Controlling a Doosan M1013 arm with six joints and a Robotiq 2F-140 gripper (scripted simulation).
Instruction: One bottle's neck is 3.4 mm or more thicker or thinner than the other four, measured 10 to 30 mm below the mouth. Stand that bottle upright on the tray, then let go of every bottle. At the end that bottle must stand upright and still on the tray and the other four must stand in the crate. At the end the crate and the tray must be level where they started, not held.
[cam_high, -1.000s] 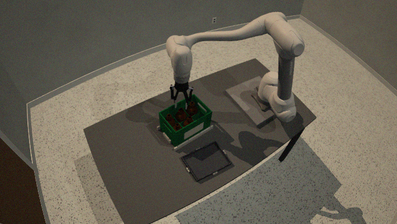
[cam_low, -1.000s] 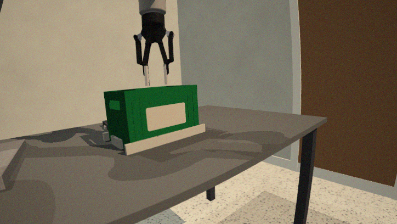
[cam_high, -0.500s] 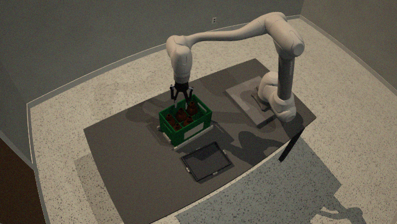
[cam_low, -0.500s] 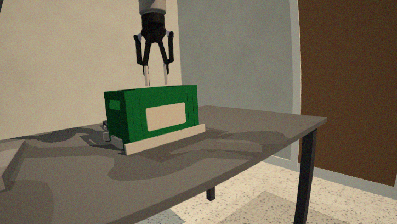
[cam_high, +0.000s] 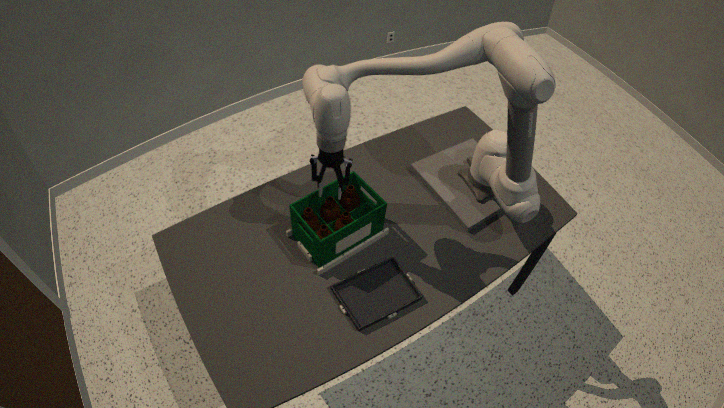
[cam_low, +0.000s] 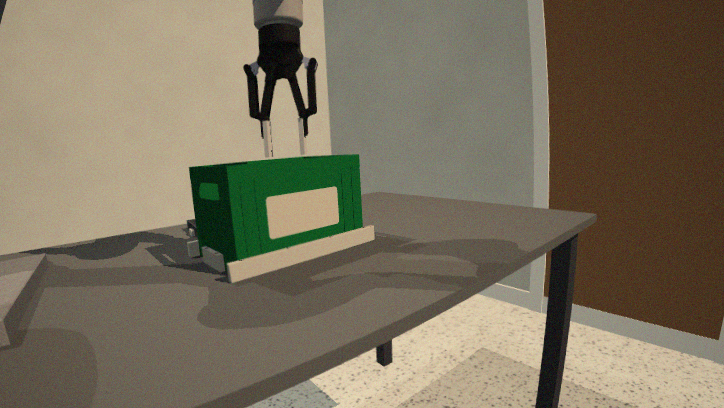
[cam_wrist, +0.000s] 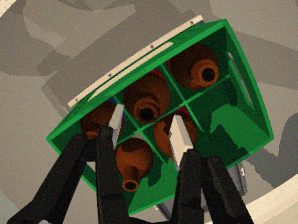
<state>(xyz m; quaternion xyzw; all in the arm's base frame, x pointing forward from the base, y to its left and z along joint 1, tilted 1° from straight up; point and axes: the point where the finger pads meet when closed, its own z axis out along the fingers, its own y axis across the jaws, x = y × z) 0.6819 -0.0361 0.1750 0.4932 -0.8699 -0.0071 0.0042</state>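
The crate lies 130 mm below my hand, 40 mm to the left of it and 10 mm behind it. Round my hand: bottle (120 mm below, 100 mm to the left, 60 mm ahead); then black tray (320 mm to the left, 200 mm below, 40 mm behind).
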